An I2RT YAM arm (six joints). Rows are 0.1 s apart.
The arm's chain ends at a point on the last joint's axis. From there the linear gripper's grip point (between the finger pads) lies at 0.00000 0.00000 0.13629 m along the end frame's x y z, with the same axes.
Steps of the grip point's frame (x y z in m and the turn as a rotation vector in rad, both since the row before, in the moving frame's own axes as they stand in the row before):
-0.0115 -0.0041 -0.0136 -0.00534 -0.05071 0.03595
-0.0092 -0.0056 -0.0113 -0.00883 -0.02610 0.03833
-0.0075 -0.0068 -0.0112 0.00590 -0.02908 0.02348
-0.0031 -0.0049 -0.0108 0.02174 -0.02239 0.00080
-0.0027 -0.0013 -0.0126 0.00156 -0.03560 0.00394
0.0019 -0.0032 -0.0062 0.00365 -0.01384 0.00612
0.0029 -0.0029 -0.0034 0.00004 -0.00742 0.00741
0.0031 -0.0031 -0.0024 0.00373 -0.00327 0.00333
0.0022 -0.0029 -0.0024 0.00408 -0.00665 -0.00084
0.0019 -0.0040 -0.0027 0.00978 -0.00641 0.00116
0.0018 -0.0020 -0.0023 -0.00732 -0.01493 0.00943
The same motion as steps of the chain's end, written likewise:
-0.0046 -0.0047 -0.0134 -0.00534 -0.05071 0.03595
-0.0056 -0.0067 -0.0112 -0.00883 -0.02610 0.03833
-0.0035 -0.0059 -0.0111 0.00590 -0.02908 0.02348
-0.0001 -0.0019 -0.0107 0.02174 -0.02239 0.00080
0.0022 -0.0011 -0.0125 0.00156 -0.03560 0.00394
0.0038 -0.0027 -0.0062 0.00365 -0.01384 0.00612
0.0039 -0.0029 -0.0034 0.00004 -0.00742 0.00741
0.0035 -0.0026 -0.0024 0.00373 -0.00327 0.00333
0.0031 -0.0023 -0.0024 0.00408 -0.00665 -0.00084
0.0028 -0.0027 -0.0027 0.00978 -0.00641 0.00116
0.0038 -0.0030 -0.0023 -0.00732 -0.01493 0.00943

